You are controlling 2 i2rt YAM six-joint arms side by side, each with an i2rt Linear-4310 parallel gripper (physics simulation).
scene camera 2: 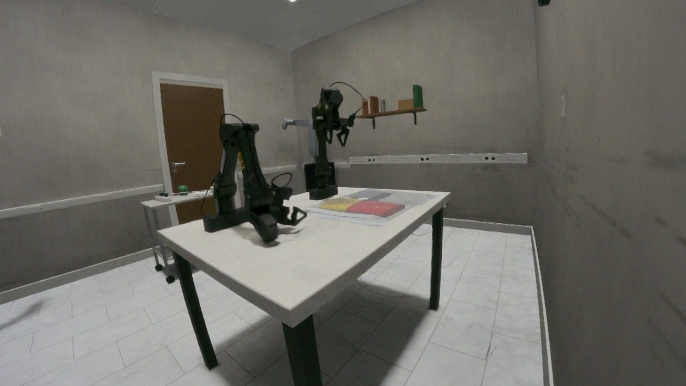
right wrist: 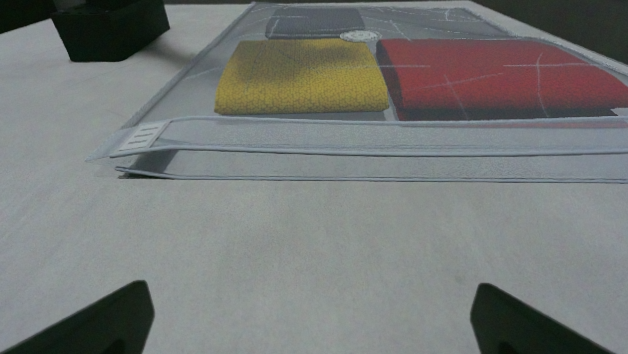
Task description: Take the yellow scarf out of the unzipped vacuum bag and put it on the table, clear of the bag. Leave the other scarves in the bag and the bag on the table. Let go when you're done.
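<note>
The clear vacuum bag (scene camera 2: 345, 219) (right wrist: 350, 137) lies flat on the table (scene camera 2: 280, 280) (right wrist: 300, 235), its open edge facing my right gripper. The yellow scarf (scene camera 2: 336, 205) (right wrist: 302, 77) is folded inside the bag near that edge. The red scarf (scene camera 2: 376, 208) (right wrist: 500, 77) lies beside it in the bag. A grey-blue scarf (scene camera 2: 375, 195) (right wrist: 316, 22) lies farther in. My right gripper (scene camera 2: 298, 216) (right wrist: 312, 297) is open and empty, low over the table and short of the bag's edge. My left gripper (scene camera 2: 337, 141) is open and empty, high above the table.
The left arm's base (scene camera 2: 323, 192) (right wrist: 112, 32) stands at the table's far edge, beside the bag. A round valve (right wrist: 360, 35) sits on the bag's top between the scarves. A side trolley (scene camera 2: 147, 220) stands behind the table, and a wall shelf (scene camera 2: 392, 113) hangs beyond it.
</note>
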